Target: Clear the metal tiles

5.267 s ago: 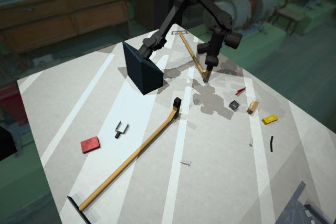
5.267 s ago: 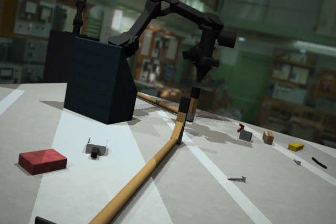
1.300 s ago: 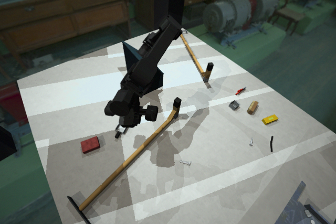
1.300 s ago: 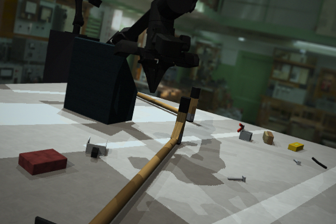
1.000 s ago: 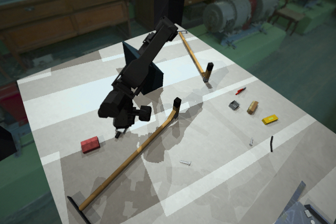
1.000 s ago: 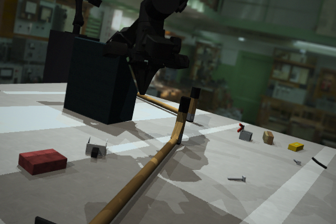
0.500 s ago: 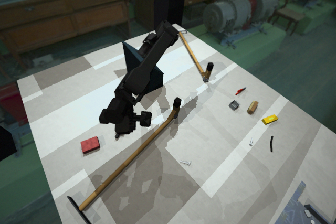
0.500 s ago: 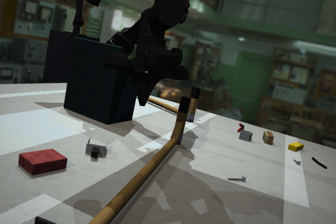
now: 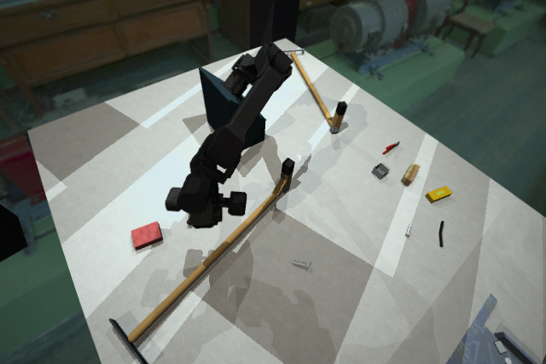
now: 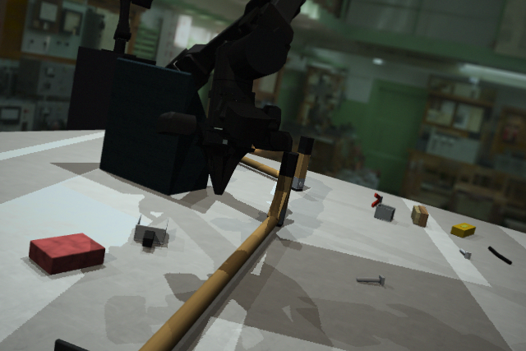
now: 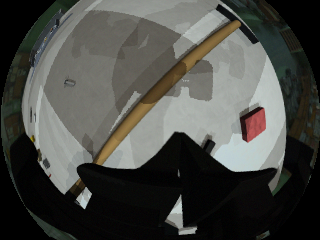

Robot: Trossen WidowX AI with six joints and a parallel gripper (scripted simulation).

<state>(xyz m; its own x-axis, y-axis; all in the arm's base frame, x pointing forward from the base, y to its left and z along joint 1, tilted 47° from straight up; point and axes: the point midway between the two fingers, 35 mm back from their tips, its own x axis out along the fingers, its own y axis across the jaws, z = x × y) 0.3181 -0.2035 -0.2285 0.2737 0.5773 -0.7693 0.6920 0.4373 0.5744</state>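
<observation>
Right now the long scraper is 5 cm ahead of my gripper tip and 4 cm below it. The rest, counted from my gripper tip: grey box (58 cm to the left, 18 cm ahead, 9 cm below); grey bracket (10 cm below, 10 cm behind); red block (14 cm to the right, 12 cm behind, 9 cm below).
</observation>
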